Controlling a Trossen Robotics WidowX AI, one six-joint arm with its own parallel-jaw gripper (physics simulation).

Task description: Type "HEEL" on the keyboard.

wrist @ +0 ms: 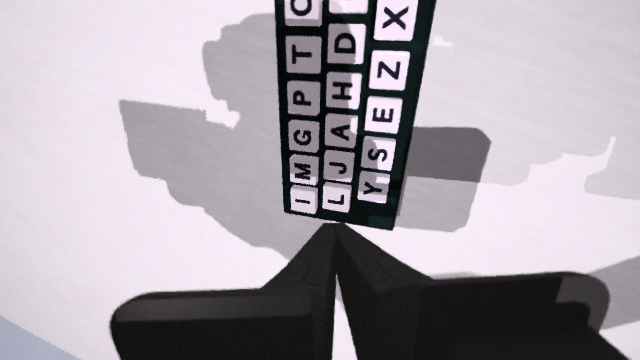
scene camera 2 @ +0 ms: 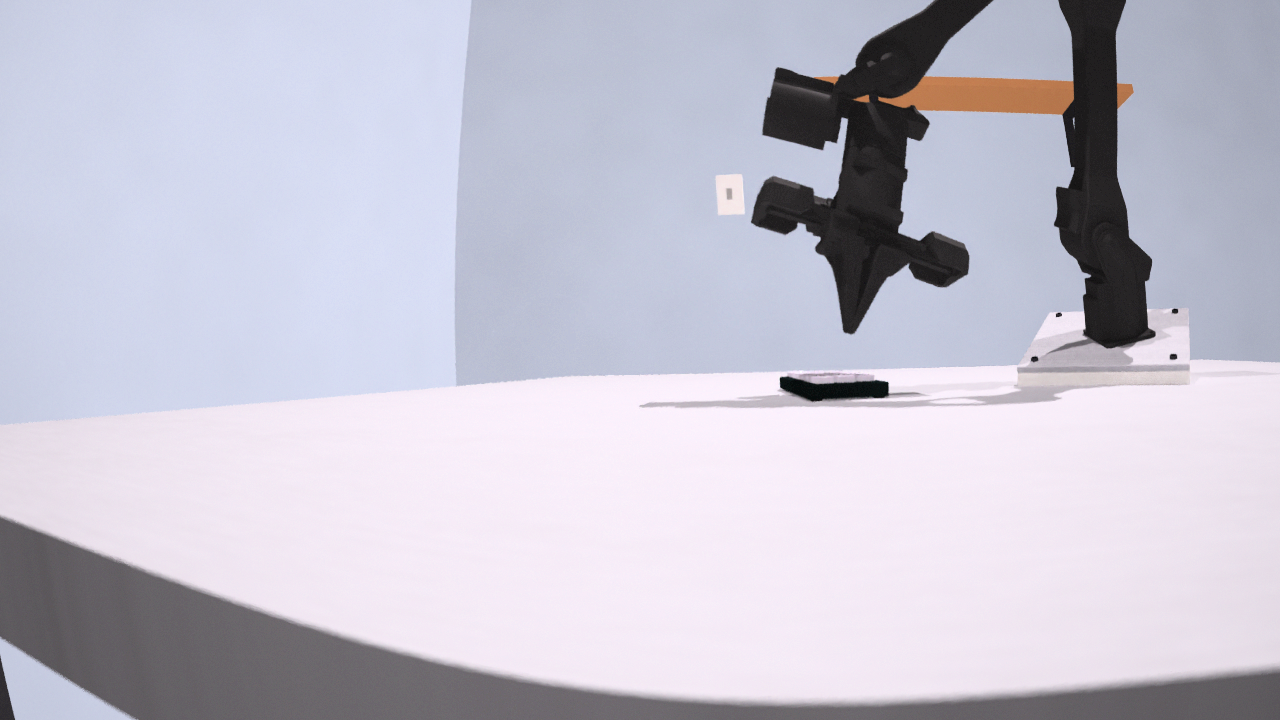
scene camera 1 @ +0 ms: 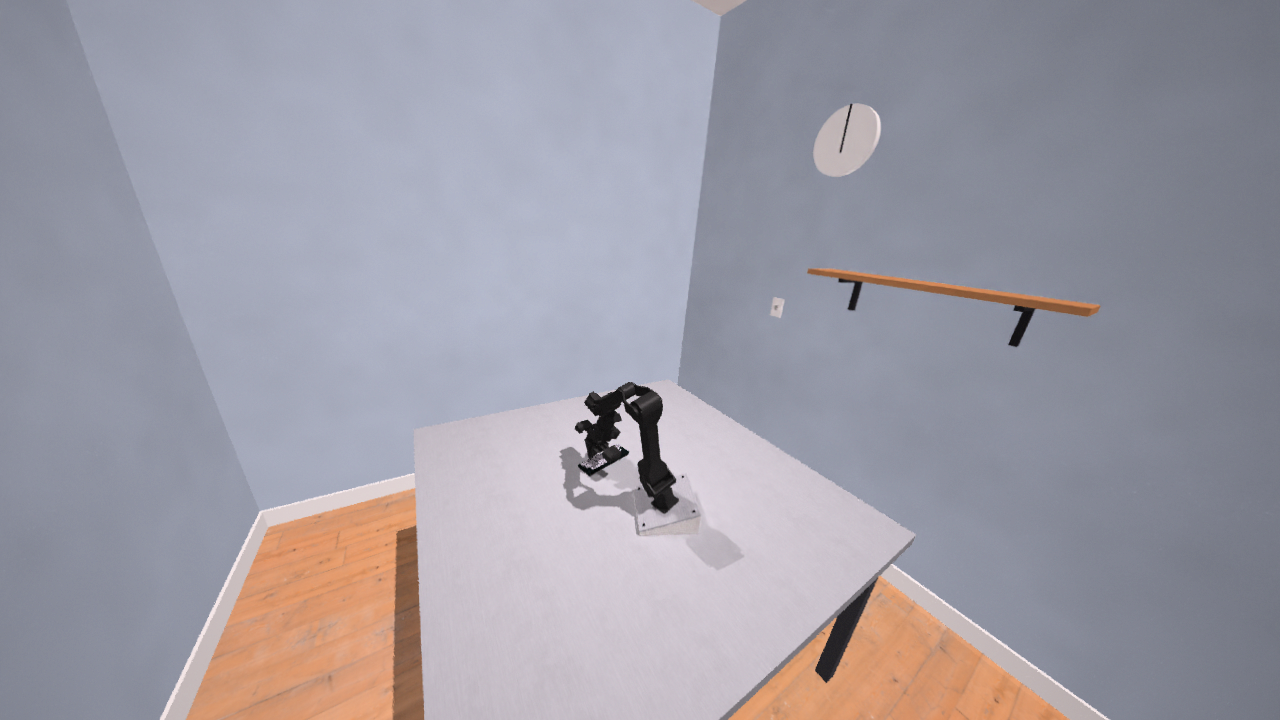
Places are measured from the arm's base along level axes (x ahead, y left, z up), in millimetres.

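Where they show: gripper, fingertip midpoint: (wrist: 333, 232) (scene camera 2: 849, 332) (scene camera 1: 589, 458); arm's base, link origin: (scene camera 2: 1118, 334) (scene camera 1: 665, 502).
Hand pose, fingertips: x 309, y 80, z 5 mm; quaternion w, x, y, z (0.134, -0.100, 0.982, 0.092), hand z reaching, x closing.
Things, the pixels of their top centre, and the offset from my fingertips. Level surfaces: height alone.
- dark keyboard, top centre: (wrist: 345, 31) (scene camera 2: 827, 372) (scene camera 1: 604, 456) 15 mm ahead, 74 mm right, 33 mm down
- H key, top centre: (wrist: 342, 91) 12 mm ahead, 51 mm right, 33 mm down
- E key, top centre: (wrist: 382, 116) 8 mm back, 44 mm right, 33 mm down
- L key, top centre: (wrist: 335, 199) (scene camera 2: 845, 375) 5 mm ahead, 5 mm left, 33 mm down
- grey table, surface height: 50 mm down
A dark keyboard (scene camera 1: 585, 469) (scene camera 2: 845, 391) (wrist: 345, 218) with white lettered keys lies flat on the table. In the wrist view the H key (wrist: 343, 90) is in the middle row, the E key (wrist: 383, 114) in the right row, and the L key (wrist: 336, 200) at the near end of the middle row. My gripper (scene camera 2: 850, 331) (wrist: 333, 232) is shut and empty. Its tips hang above the keyboard, with a visible gap, in scene camera 2. In the wrist view the tips appear just below the L key, at the keyboard's near edge. The far end of the keyboard is cut off in the wrist view.
The arm's white base plate (scene camera 1: 669, 524) (scene camera 2: 1056, 374) stands on the grey table (scene camera 1: 537, 608) (scene camera 2: 537, 537). The arm's shadows fall around the keyboard. A wooden shelf (scene camera 1: 953, 291) (scene camera 2: 993, 95), a clock (scene camera 1: 863, 138) and a switch plate (scene camera 1: 776, 307) are on the wall.
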